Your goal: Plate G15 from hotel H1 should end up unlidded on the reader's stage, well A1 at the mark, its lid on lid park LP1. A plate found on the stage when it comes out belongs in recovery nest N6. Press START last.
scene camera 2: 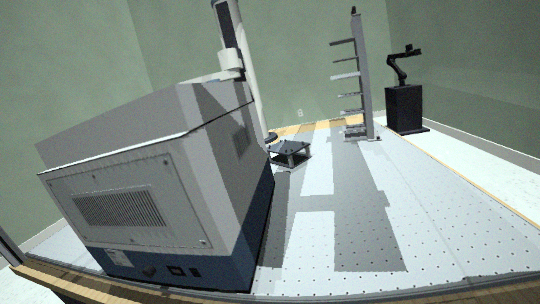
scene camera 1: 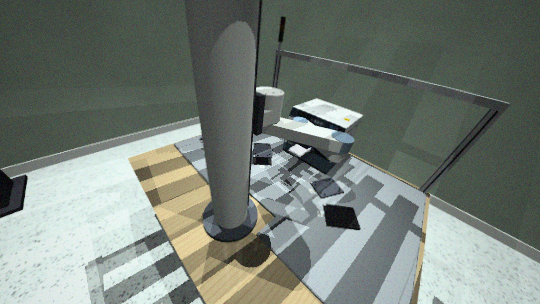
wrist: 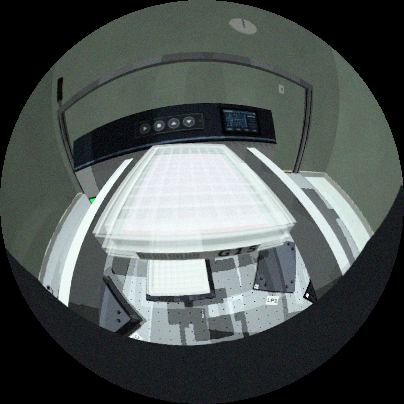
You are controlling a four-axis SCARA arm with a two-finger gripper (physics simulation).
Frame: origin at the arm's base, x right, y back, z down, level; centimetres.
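Where they show: gripper, fingertip midpoint: (wrist: pixel 189 159); arm's base, link origin: (scene camera 1: pixel 231 215).
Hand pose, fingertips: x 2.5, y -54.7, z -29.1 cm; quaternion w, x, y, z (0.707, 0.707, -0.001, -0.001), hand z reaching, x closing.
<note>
Each offset is from my fingertips to the top centre of the thing. "spot": to the spot under its first point. Level surfaces: height alone.
In the wrist view my gripper (wrist: pixel 189 159) is shut on plate G15 @[dy +2.1, dx +0.0, dz -1.4 cm] (wrist: pixel 195 200), with a finger along each side. The plate is level, its G15 label faces the camera, and a clear lid appears to be on it. It hangs in front of the reader @[dy -25.7, dx -4.5, dz -5.4 cm] (scene camera 1: pixel 327 112) (scene camera 2: pixel 150 200) (wrist: pixel 210 137). Below it, another pale plate @[dy +1.8, dx -3.7, dz +12.9 cm] (wrist: pixel 177 275) lies on a dark carrier (wrist: pixel 212 287) that looks like the reader's stage; its label and the A1 mark cannot be made out. The lid park LP1 @[dy +2.9, dx +20.5, dz +25.9 cm] (wrist: pixel 275 270) is at lower right, with no lid seen on it. The round buttons @[spot: dy -8.1, dx -2.9, dz -2.5 cm] (wrist: pixel 166 124) show on the reader's front.
A shelved hotel (scene camera 2: pixel 367 75) stands at the far side of the perforated deck @[dz +27.8 cm] (scene camera 2: pixel 320 240). A low dark stand (scene camera 1: pixel 262 150) (scene camera 2: pixel 289 146) is near the arm's column (scene camera 1: pixel 225 125). A black pad @[spot: dy +16.0, dx +35.4, dz +26.6 cm] (scene camera 1: pixel 341 216) lies on the deck. A framed screen (scene camera 1: pixel 400 80) (wrist: pixel 200 57) rises behind the reader.
</note>
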